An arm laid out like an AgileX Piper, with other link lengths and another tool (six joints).
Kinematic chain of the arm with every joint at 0, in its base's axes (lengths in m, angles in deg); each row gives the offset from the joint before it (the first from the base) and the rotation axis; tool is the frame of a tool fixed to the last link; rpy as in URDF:
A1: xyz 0 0 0.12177 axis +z
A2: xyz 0 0 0 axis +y
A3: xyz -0.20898 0 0.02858 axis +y
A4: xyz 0.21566 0 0.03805 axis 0.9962 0 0.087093
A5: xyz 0 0 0 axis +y
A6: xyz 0.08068 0 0.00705 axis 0.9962 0 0.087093
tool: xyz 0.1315 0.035 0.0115 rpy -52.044 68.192 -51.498
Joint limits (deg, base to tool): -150..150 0..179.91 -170..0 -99.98..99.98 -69.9..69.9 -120..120
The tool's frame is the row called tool.
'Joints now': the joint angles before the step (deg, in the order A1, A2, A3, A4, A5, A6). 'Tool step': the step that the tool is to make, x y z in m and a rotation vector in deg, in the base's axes. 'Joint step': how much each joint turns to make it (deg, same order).
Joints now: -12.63, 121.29, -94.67, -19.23, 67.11, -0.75
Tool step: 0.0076, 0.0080, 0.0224, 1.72, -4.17, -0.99
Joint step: 0.00, -3.88, 0.02, 2.77, 0.18, 0.00
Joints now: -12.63, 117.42, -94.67, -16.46, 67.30, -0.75
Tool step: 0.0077, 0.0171, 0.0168, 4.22, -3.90, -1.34
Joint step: 0.06, -2.90, 0.00, 5.18, 0.00, -0.06
